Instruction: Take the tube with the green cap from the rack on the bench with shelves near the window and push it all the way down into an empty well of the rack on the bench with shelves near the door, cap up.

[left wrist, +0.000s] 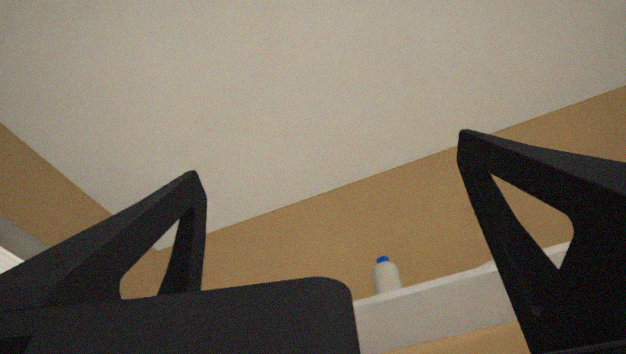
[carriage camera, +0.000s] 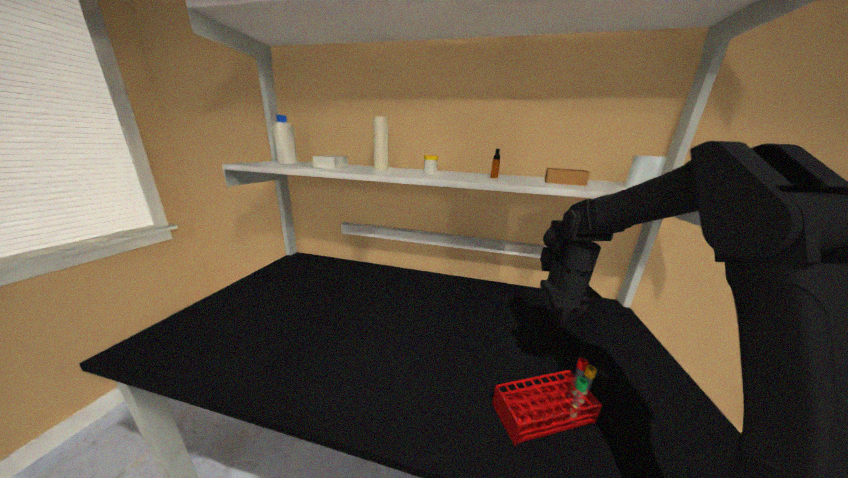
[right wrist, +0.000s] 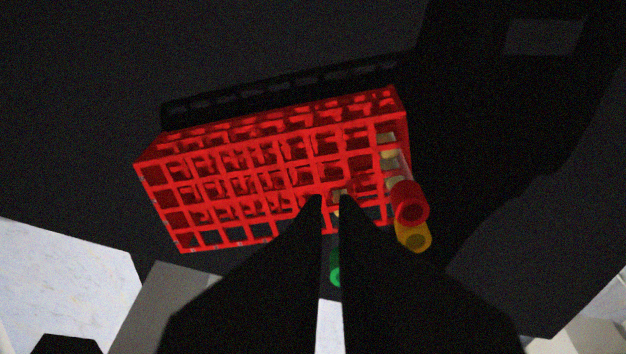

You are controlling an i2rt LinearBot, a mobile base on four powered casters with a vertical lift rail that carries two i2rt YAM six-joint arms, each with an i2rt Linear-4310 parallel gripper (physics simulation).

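Frame: origin at the left arm's base, x down, y left, z ahead, level; metres.
Seen in the pictures: left gripper, fingertip midpoint: (left wrist: 328, 164); right gripper, fingertip midpoint: (carriage camera: 558, 326) (right wrist: 330, 209).
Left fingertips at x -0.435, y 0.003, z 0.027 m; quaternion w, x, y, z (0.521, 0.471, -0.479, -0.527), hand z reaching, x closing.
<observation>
Offsets run from my left fingertips to a thing's top centre. "spot": to the spot under its first point. Level surfaces: height alone.
The green-capped tube {spot: dy -0.694, dx +0.455, dz +0.249 m} (carriage camera: 582, 384) (right wrist: 335, 276) stands cap up in the red rack {dy -0.648, dx +0.515, dz +0.275 m} (carriage camera: 504, 415) (right wrist: 255, 142) on the black bench. In the right wrist view my right fingers hide part of its cap and body. My right gripper (carriage camera: 567, 308) (right wrist: 330, 209) is shut, with a thin gap and nothing between its fingers. It is above the rack and apart from the tube in the carriage view. My left gripper (left wrist: 328, 164) is wide open and empty, facing the ceiling and wall. The rack near the door does not show.
A red-capped tube {dy -0.731, dx +0.453, dz +0.306 m} (carriage camera: 581, 363) (right wrist: 407, 200) and a yellow-capped tube {dy -0.735, dx +0.453, dz +0.285 m} (carriage camera: 590, 372) (right wrist: 419, 240) stand at the rack's right end. A shelf (carriage camera: 409, 179) with bottles and boxes runs above the black bench {dx +0.572 m} (carriage camera: 332, 338). A window {spot: dy +1.082, dx +0.055, dz +1.048 m} (carriage camera: 59, 136) is at the left.
</observation>
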